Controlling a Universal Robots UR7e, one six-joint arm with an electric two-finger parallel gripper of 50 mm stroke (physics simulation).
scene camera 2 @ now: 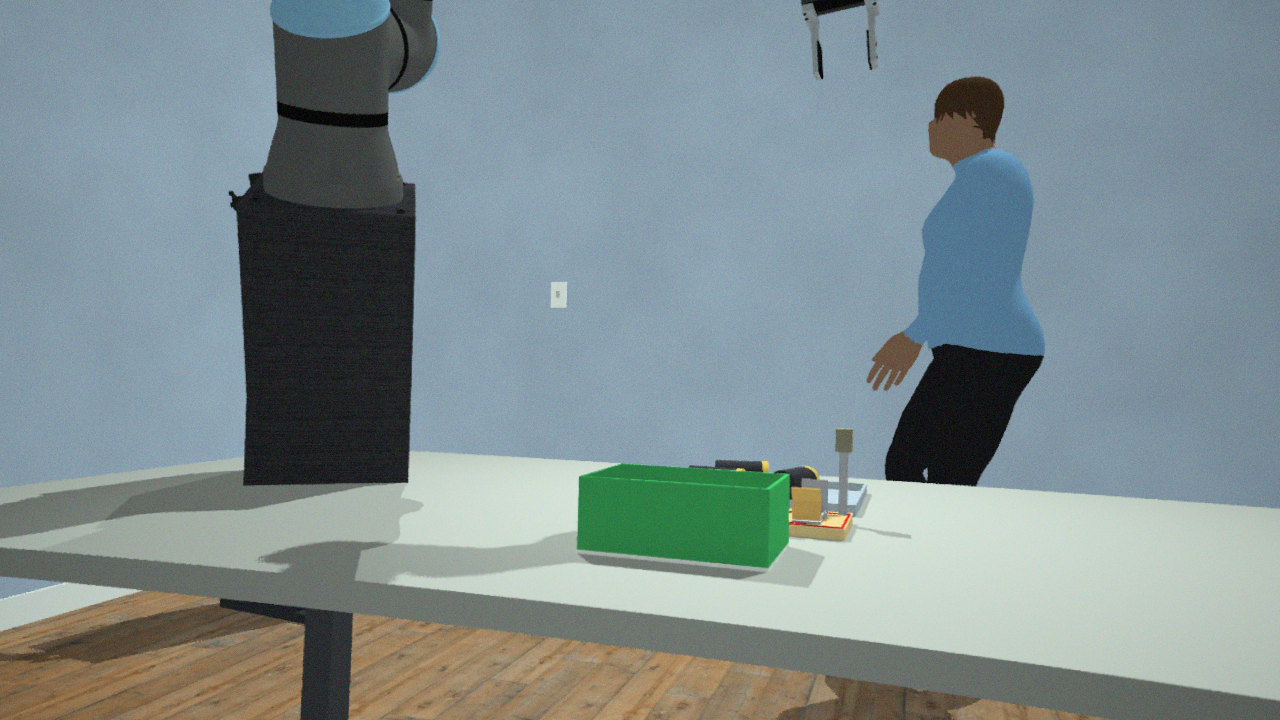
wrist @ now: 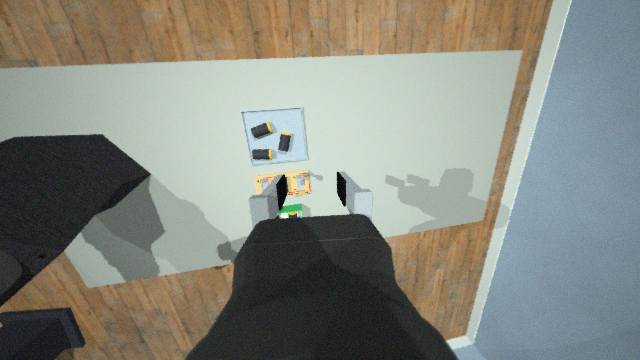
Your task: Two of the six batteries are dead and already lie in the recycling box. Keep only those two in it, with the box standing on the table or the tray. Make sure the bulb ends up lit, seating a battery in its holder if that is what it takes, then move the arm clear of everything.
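Seen in the pictures: gripper, fingertip midpoint: (scene camera 2: 845,70) (wrist: 311,183); arm's base at its link origin: (scene camera 2: 335,192).
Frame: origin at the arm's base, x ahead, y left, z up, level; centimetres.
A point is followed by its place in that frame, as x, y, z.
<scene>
The green recycling box (scene camera 2: 675,514) @[51.9, -14.4, -30.7] (wrist: 295,207) @[54.8, -3.7, -31.0] stands on the table; a dark and yellow part shows inside it in the wrist view, the rest is hidden. The yellow board (scene camera 2: 821,531) @[58.6, 1.4, -33.7] (wrist: 291,187) @[53.0, 3.5, -33.3] lies between box and tray. An upright post with a brownish block (scene camera 2: 844,439) @[58.6, 8.8, -26.1] stands at it. The board's middle is behind a finger, so a seated battery cannot be made out there. No lit bulb can be made out. Three black-and-yellow batteries (wrist: 261,130) @[42.7, 23.7, -30.7] (wrist: 284,142) @[50.1, 20.4, -30.6] (wrist: 261,154) @[42.6, 15.9, -30.6] lie in the grey-blue tray (scene camera 2: 859,497) @[57.2, 20.9, -33.2] (wrist: 295,117) @[53.4, 28.9, -34.0]. My gripper (scene camera 2: 845,71) @[54.8, 20.0, 13.1] (wrist: 311,183) @[54.8, 20.0, 13.1] is open and empty, high above the table.
The arm's dark pedestal (scene camera 2: 326,349) @[1.0, -1.7, -18.5] (wrist: 60,180) @[3.0, 10.0, -14.6] stands at the table's left. A person (scene camera 2: 980,250) in a blue top stands behind the table (scene camera 2: 1029,582) @[75.3, -4.8, -34.3] (wrist: 400,110) @[92.2, 35.0, -34.3]. A wall with a switch plate (scene camera 2: 558,294) is behind.
</scene>
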